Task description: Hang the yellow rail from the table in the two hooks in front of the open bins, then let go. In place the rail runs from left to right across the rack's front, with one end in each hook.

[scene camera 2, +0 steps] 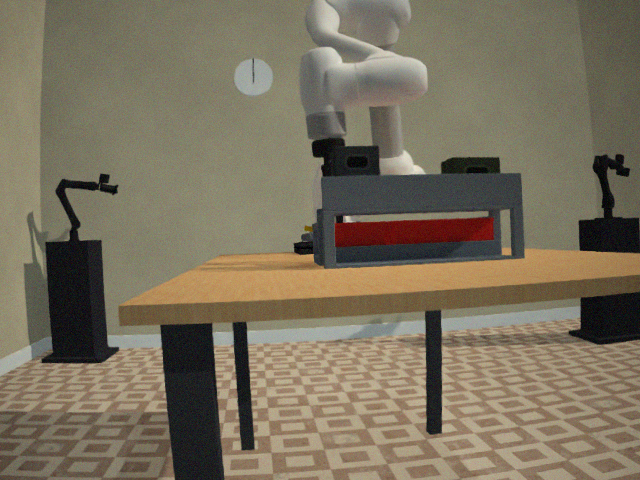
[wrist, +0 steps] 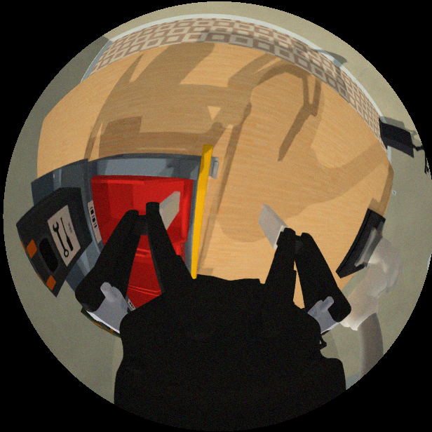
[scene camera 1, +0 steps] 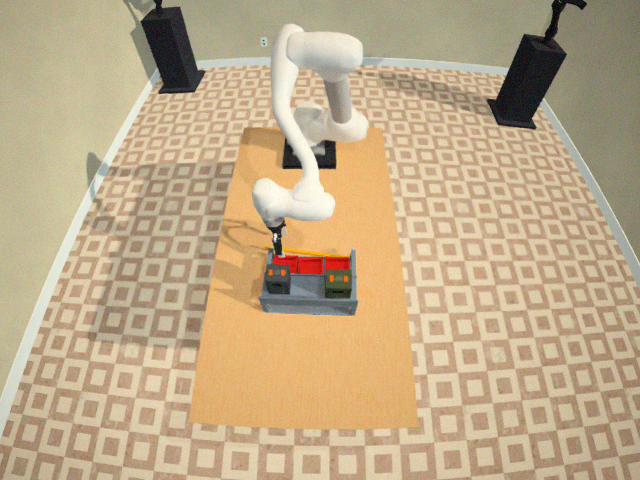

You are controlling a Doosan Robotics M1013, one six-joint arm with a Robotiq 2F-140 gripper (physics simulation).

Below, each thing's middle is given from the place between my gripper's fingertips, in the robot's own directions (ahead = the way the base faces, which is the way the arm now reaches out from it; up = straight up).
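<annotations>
My gripper is 1 cm above the yellow rail (wrist: pixel 206 152), and it is also 11 cm to the right of the rail and 2 cm short of it.
</annotations>
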